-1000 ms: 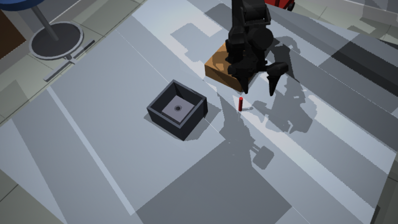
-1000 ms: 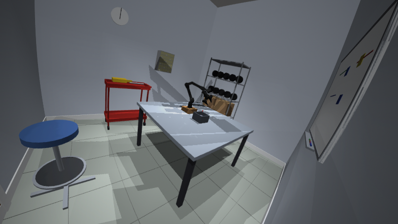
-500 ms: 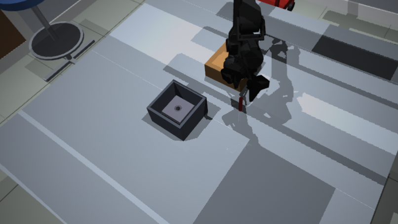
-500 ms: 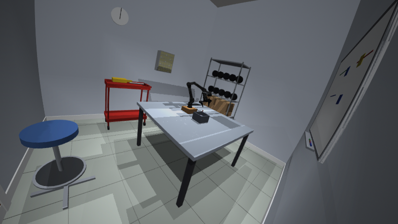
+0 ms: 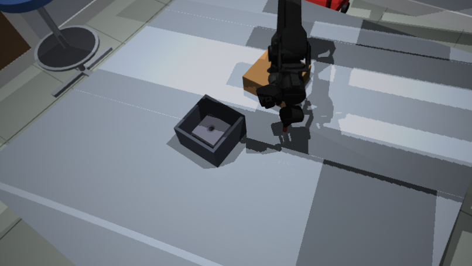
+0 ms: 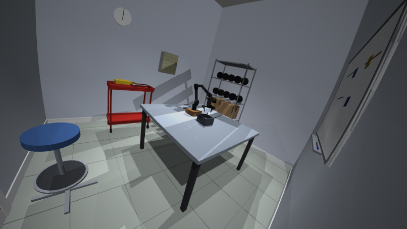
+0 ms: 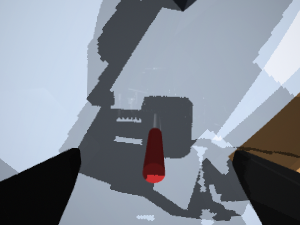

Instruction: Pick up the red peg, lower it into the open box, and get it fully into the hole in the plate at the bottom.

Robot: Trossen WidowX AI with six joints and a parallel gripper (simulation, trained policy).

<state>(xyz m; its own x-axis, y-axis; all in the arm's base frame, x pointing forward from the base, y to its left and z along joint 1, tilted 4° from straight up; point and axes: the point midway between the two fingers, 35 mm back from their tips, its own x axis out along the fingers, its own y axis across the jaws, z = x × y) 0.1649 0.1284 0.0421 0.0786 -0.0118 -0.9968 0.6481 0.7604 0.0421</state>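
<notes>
My gripper tip is now 50 mm above the red peg, 10 mm to the right of it and 10 mm past it. The rest, counted from my gripper tip: pale plate 160 mm to the right, 160 mm ahead, 40 mm below; dark box 160 mm to the right, 160 mm ahead, 60 mm below.
</notes>
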